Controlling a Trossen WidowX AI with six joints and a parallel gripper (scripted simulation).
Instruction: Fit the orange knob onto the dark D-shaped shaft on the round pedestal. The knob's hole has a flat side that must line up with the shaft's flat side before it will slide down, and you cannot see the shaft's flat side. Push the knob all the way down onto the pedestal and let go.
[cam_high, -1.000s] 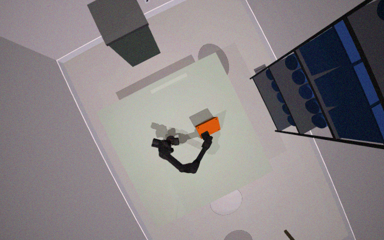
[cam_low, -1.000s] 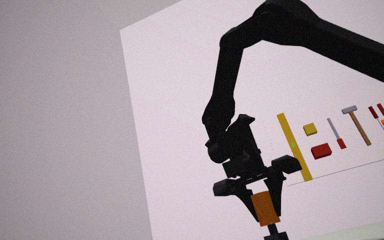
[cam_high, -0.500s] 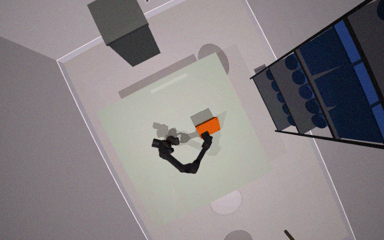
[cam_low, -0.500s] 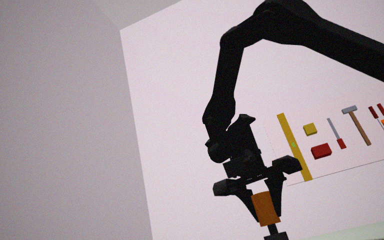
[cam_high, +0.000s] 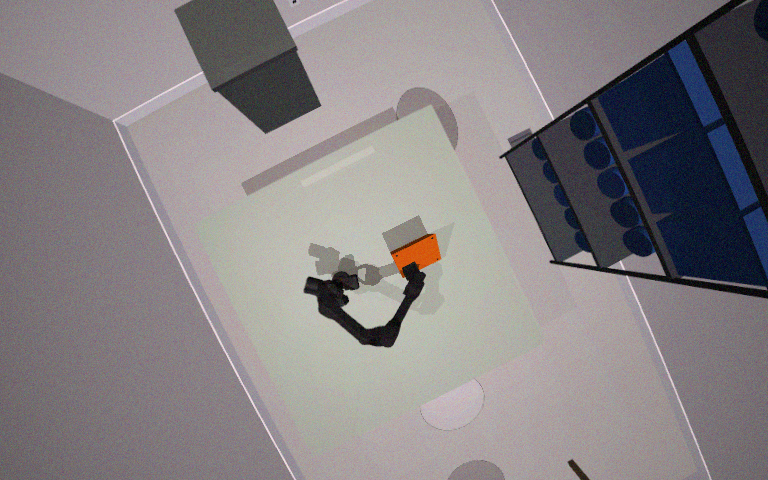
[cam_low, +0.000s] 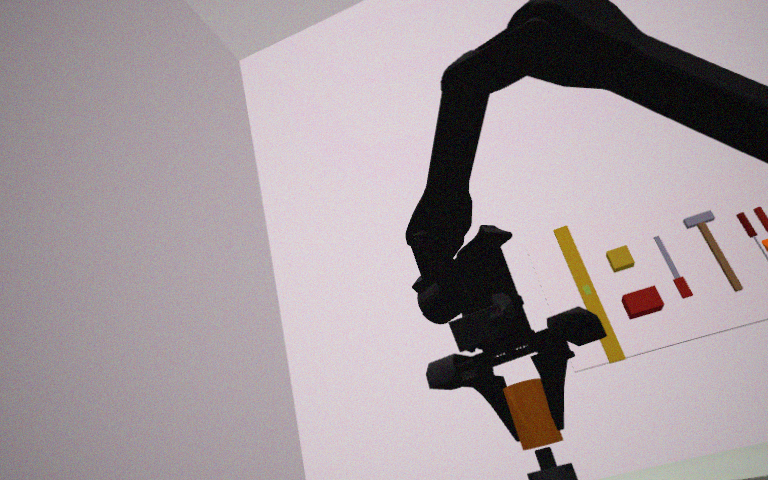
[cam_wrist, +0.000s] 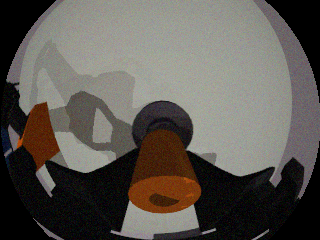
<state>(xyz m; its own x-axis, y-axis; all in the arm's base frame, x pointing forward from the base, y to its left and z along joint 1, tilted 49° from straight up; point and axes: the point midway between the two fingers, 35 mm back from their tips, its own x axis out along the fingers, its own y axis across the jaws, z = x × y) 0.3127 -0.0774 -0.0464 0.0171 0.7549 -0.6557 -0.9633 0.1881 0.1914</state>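
Now: the orange knob 2 cm above my gripper tip. The rest, counted from my gripper tip: dark round pedestal (4 cm below).
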